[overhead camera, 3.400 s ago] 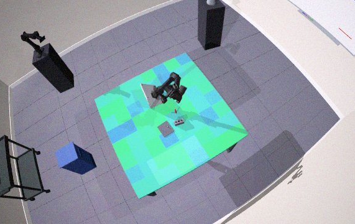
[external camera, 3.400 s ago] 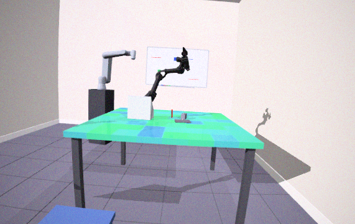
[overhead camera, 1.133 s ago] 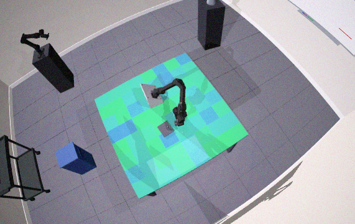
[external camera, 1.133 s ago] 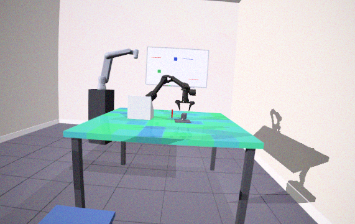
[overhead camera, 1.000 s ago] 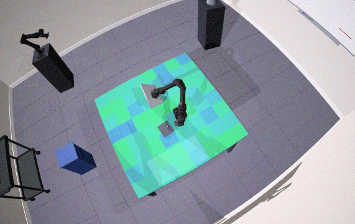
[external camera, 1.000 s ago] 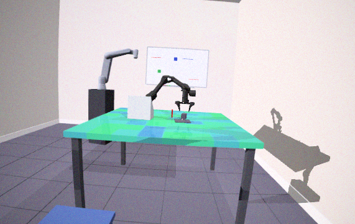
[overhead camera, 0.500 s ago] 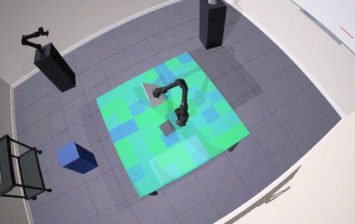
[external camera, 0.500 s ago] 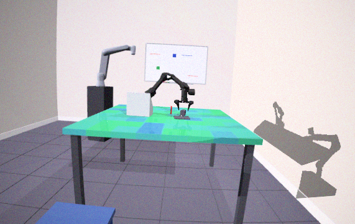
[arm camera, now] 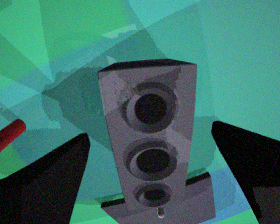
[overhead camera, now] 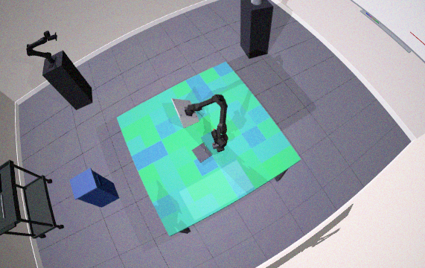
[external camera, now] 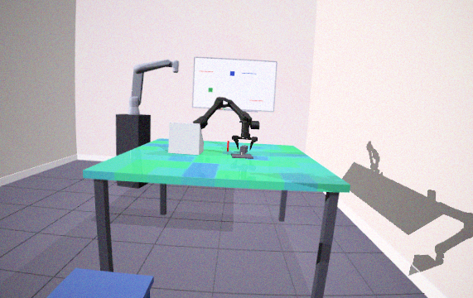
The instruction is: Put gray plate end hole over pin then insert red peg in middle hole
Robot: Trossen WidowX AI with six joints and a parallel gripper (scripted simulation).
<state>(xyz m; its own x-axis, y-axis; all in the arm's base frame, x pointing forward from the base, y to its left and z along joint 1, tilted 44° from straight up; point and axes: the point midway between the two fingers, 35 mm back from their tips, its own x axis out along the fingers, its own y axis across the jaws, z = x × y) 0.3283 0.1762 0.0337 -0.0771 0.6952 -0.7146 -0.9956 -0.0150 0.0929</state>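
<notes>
The gray plate is 1 cm above my gripper tip. From my gripper tip the other things lie so: red peg 12 cm behind, 1 cm to the left, 2 cm above.
</notes>
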